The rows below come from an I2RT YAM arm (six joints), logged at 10 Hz.
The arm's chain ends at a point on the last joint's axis. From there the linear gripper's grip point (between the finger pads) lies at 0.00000 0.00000 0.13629 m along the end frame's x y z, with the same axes.
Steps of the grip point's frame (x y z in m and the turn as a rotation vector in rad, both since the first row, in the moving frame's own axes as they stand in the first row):
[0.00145 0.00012 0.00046 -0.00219 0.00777 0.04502]
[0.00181 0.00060 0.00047 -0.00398 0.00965 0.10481]
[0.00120 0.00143 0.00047 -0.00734 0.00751 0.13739]
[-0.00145 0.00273 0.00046 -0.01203 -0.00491 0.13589]
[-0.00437 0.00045 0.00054 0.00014 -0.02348 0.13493]
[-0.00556 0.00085 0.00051 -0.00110 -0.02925 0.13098]
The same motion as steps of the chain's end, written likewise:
[0.00040 -0.00020 0.00046 -0.00219 0.00777 0.04502]
[0.00053 -0.00001 0.00048 -0.00398 0.00965 0.10481]
[0.00025 0.00036 0.00048 -0.00734 0.00751 0.13739]
[-0.00067 0.00114 0.00047 -0.01203 -0.00491 0.13589]
[-0.00118 0.00068 0.00058 0.00014 -0.02348 0.13493]
[-0.00158 0.00096 0.00057 -0.00110 -0.02925 0.13098]

